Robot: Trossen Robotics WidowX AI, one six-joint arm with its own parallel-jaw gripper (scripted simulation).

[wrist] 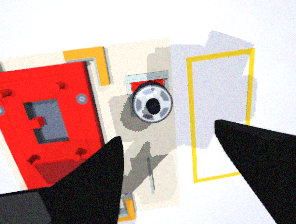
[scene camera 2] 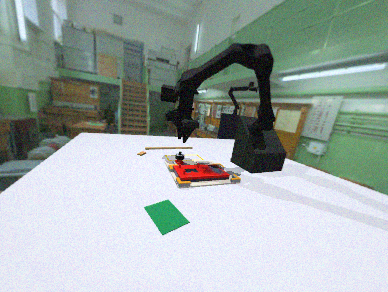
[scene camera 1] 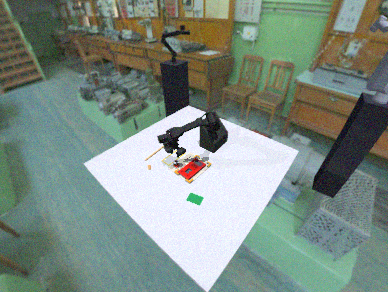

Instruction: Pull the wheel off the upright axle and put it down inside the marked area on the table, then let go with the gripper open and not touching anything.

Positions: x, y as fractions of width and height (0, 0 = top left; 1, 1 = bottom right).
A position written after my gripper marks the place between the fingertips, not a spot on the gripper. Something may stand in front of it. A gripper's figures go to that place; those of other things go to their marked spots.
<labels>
My gripper (scene camera 2: 0.47, 0.48): 0.67 m from the lens. A red plate (scene camera 2: 0.50, 0.59) is 0.57 m from the lens.
</labels>
